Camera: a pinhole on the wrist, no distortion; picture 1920 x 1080 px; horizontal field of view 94.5 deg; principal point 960.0 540.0 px. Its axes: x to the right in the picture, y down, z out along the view. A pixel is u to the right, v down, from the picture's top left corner.
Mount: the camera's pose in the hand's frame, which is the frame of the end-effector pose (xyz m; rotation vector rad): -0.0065 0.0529 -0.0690 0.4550 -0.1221 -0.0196
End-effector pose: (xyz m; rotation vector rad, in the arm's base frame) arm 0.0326 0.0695 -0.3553 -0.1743 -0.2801 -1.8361
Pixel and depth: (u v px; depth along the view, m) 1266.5 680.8 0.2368
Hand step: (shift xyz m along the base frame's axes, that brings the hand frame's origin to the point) -0.0367 0.0104 0.1708
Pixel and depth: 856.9 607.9 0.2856
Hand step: -0.0328 0.1356 0.1589
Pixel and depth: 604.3 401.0 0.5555
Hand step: -0.1743 0.4410 0.2445
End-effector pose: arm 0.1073 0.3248 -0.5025 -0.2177 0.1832 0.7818
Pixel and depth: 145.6 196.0 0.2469
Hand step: -0.0814 -0.2444 0.1599
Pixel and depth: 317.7 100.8 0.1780
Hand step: -0.0351 -0.1631 0.0850
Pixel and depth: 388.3 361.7 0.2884
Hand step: -0.0621 -0.1959 0.2056
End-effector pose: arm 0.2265 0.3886 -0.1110 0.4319 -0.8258 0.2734
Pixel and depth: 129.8 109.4 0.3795
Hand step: -0.2543 -0.3275 -0.2856
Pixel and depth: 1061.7 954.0 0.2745
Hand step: -0.1773 -0.0708 0.1458
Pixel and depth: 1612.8 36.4 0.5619
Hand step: 0.1986 -0.5747 0.3273
